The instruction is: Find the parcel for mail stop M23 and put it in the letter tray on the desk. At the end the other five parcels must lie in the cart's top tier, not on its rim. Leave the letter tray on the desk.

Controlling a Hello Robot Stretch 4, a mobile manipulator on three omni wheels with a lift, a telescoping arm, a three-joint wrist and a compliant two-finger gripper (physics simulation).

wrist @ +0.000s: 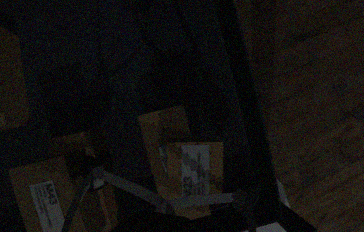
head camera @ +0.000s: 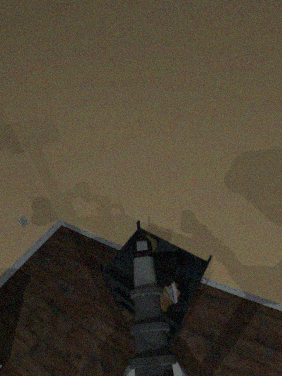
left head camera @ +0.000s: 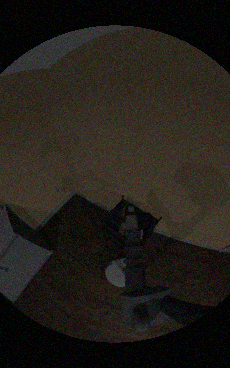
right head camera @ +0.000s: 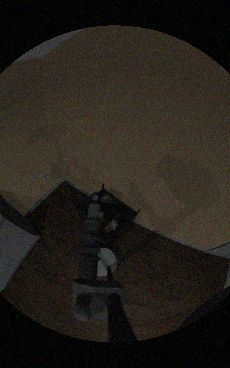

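Where they show: gripper, fingertip midpoint: (wrist: 171,176) (head camera: 165,294) (right head camera: 109,224); robot's base, link origin: (left head camera: 121,271) (right head camera: 101,260).
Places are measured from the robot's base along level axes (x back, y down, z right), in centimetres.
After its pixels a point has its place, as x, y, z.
Note:
In the dim wrist view, a brown parcel (wrist: 215,165) @[-33.6, -73.7, 12.8] has a white label; "23" is legible, the letter before it is unclear. It lies over another parcel (wrist: 155,132) @[-39.8, -68.8, 11.4]. The M43 parcel (wrist: 25,182) @[-46.5, -73.8, 0.4] lies left, with a further parcel (wrist: 70,142) @[-46.7, -68.7, 4.5] behind it and one (wrist: 10,80) @[-58.8, -66.6, 4.6] at the left edge. All are in the dark cart (head camera: 175,246) @[-59.4, -69.6, 19.0] (left head camera: 145,216) (right head camera: 123,203) @[-57.6, -69.0, 21.1] (wrist: 247,95) @[-34.0, -67.5, 21.4]. My gripper (wrist: 171,176) @[-35.5, -69.3, 8.7] is open, with its fingers on either side of the "23" parcel's near part and no grip on it. The sixth parcel and the letter tray cannot be made out.
The cart's side wall runs along the right in the wrist view, beside the wooden floor (wrist: 315,100) @[7.1, 2.7, 60.7]. A tan wall with shadows stands behind the cart. A pale box-like piece of furniture (left head camera: 27,262) @[15.2, -40.2, -117.4] (right head camera: 12,247) @[17.9, -42.8, -118.8] stands at the left. A pale round object (left head camera: 115,273) @[1.8, -18.7, -7.4] (right head camera: 109,260) @[-1.9, -18.7, 11.1] shows beside the arm.

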